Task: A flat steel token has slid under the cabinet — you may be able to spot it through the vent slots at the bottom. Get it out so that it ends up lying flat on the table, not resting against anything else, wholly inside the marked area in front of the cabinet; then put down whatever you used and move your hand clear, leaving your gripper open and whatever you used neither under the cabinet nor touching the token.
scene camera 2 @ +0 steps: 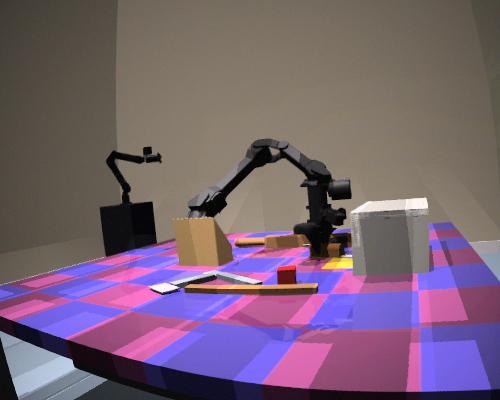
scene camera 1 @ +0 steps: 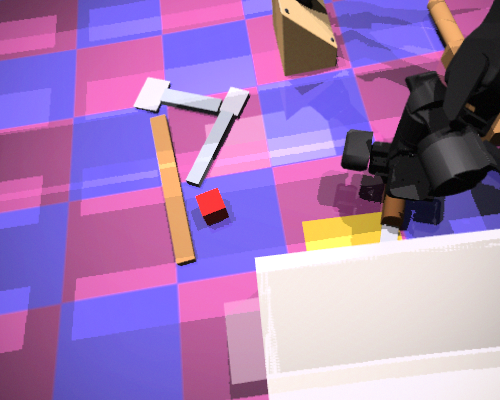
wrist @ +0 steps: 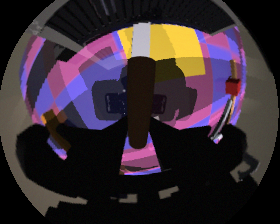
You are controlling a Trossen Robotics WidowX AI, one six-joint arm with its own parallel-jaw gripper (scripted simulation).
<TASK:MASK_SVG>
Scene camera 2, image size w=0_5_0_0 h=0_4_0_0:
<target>gripper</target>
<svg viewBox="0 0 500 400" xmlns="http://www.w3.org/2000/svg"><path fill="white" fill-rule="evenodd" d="M327 201L308 202L309 206L306 206L306 210L309 210L310 220L307 220L307 223L296 224L293 229L293 235L303 234L308 238L316 254L320 254L321 243L328 244L331 233L337 229L333 228L332 225L342 226L343 220L347 218L344 208L334 210Z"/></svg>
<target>long wooden bar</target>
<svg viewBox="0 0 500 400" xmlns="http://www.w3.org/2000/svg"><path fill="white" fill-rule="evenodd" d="M319 284L189 284L184 287L184 292L245 295L316 294Z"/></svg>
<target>wooden mallet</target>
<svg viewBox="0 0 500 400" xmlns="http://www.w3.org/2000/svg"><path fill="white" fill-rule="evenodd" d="M311 243L303 234L235 239L236 247L303 247L303 245Z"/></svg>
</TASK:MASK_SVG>
